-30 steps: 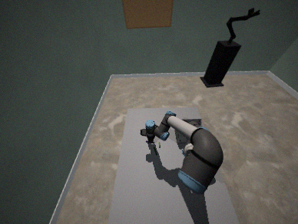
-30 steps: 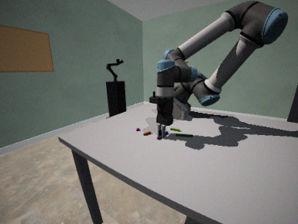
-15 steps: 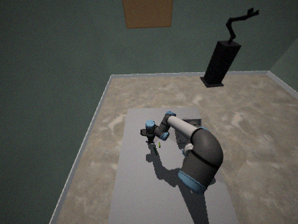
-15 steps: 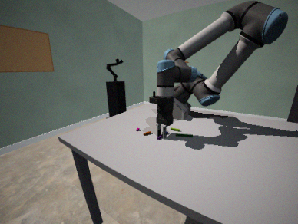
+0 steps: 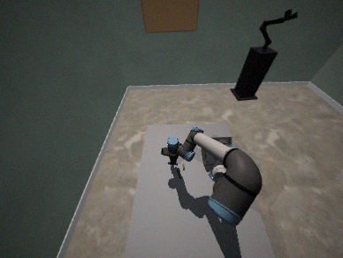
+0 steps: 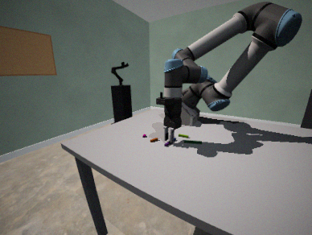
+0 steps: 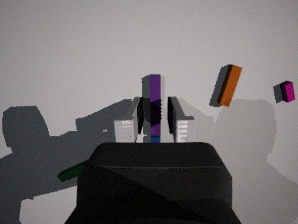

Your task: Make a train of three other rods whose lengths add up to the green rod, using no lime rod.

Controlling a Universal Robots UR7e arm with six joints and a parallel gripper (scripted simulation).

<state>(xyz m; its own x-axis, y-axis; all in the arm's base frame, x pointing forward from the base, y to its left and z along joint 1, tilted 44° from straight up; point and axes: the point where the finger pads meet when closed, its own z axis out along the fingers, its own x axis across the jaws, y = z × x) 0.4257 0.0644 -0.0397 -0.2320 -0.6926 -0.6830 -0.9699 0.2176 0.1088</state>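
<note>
Now: the purple rod 3 cm below my hand. The rest, counted from my hand: lime rod 10 cm behind, 4 cm to the left, 3 cm below; then green rod 5 cm behind, 10 cm to the left, 3 cm below; then orange rod 8 cm to the right, 3 cm below.
</note>
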